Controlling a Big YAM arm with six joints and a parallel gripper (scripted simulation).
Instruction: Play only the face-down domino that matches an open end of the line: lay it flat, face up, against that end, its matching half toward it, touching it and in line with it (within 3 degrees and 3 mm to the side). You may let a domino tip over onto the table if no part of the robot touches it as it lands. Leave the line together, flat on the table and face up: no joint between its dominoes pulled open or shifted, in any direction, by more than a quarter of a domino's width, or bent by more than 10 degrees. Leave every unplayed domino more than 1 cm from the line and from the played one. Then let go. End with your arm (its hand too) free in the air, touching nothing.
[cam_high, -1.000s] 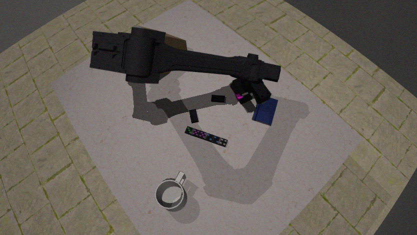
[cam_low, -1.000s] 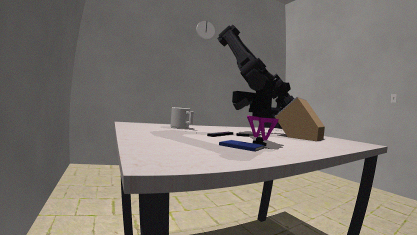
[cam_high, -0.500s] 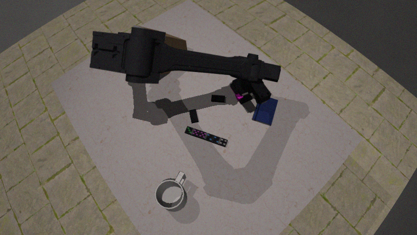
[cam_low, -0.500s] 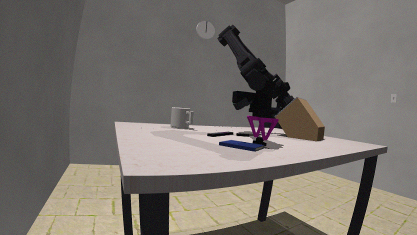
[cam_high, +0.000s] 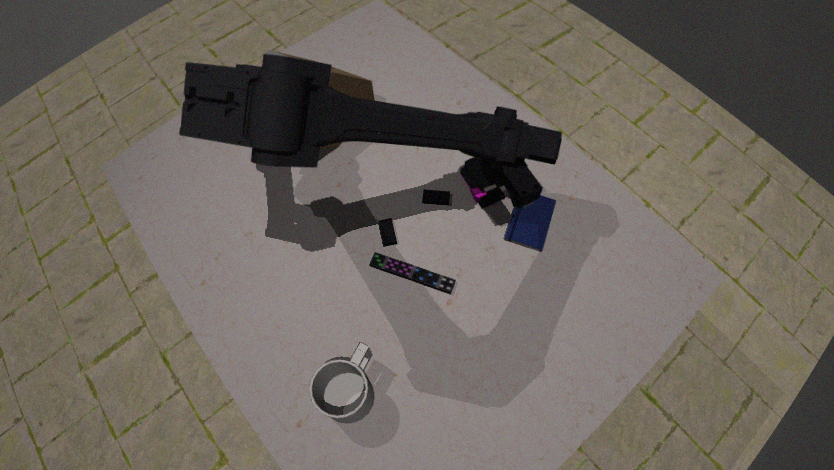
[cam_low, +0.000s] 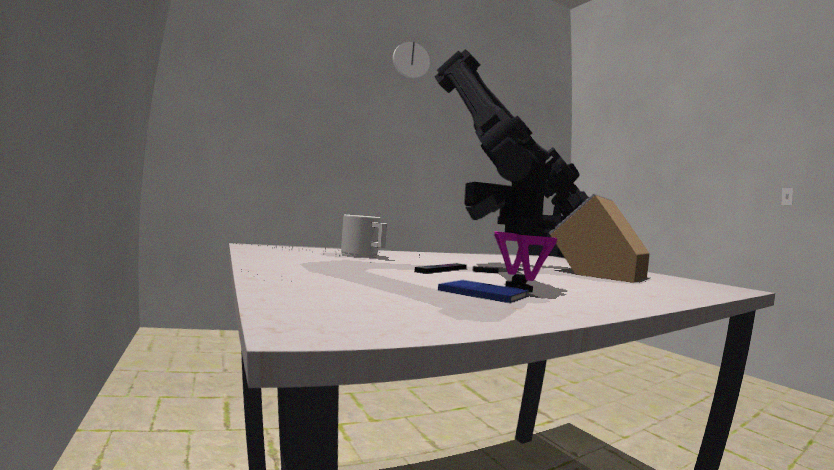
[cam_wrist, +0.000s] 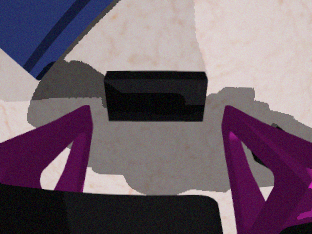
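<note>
Right now the domino is 20 mm below my hand. Round my hand: blue book 100 mm ahead, 20 mm below, 10 mm to the left; then mug 470 mm to the right, 70 mm ahead, 10 mm above.
</note>
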